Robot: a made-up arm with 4 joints. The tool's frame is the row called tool.
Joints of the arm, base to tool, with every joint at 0 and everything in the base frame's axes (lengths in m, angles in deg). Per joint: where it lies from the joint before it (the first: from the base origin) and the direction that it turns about. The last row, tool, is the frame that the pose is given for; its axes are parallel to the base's.
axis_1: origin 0 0 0.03 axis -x
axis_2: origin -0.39 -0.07 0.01 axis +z
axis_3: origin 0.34 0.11 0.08 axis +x
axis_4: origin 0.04 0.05 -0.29 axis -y
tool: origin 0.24 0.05 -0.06
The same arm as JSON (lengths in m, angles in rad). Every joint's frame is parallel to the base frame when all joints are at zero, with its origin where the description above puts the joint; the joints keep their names.
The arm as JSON. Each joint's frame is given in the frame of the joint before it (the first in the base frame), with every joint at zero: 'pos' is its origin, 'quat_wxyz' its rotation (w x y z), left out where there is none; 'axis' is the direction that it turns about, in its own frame. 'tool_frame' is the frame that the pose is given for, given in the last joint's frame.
{"length_unit": "m", "angle_unit": "rad", "joints": [{"joint": "axis_1", "pos": [0.0, 0.0, 0.03], "axis": [-1.0, 0.0, 0.0]}, {"joint": "axis_2", "pos": [-0.39, -0.07, 0.01], "axis": [0.0, 0.0, 1.0]}, {"joint": "axis_3", "pos": [0.34, 0.11, 0.08], "axis": [1.0, 0.0, 0.0]}, {"joint": "axis_4", "pos": [0.04, 0.05, -0.29], "axis": [0.0, -1.0, 0.0]}], "tool_frame": {"pos": [0.24, 0.05, -0.06]}}
